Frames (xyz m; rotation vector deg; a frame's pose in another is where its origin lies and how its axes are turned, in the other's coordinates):
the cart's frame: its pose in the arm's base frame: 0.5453 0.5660 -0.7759 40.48 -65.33 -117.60
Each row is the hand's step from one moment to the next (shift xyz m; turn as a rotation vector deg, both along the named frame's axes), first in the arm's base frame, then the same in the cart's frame.
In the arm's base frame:
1: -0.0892 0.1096 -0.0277 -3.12 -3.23 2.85
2: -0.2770 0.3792 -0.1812 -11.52 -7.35 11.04
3: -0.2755 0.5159 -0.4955 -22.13 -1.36 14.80
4: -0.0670 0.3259 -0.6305 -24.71 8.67 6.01
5: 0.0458 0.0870 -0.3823 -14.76 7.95 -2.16
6: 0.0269 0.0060 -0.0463 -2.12 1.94 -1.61
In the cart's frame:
1: -0.0251 -0.0931 0.1070 4.06 2.82 1.96
2: -0.0952 -0.3872 0.3072 11.40 9.09 9.80
3: -0.1601 -0.7142 0.2276 12.92 6.91 22.27
4: -0.1263 -0.6967 -0.0828 7.96 -5.42 25.08
5: -0.0454 -0.3540 -0.1687 3.38 -9.33 13.68
6: -0.0153 -0.0348 -0.0382 0.04 -2.78 1.76

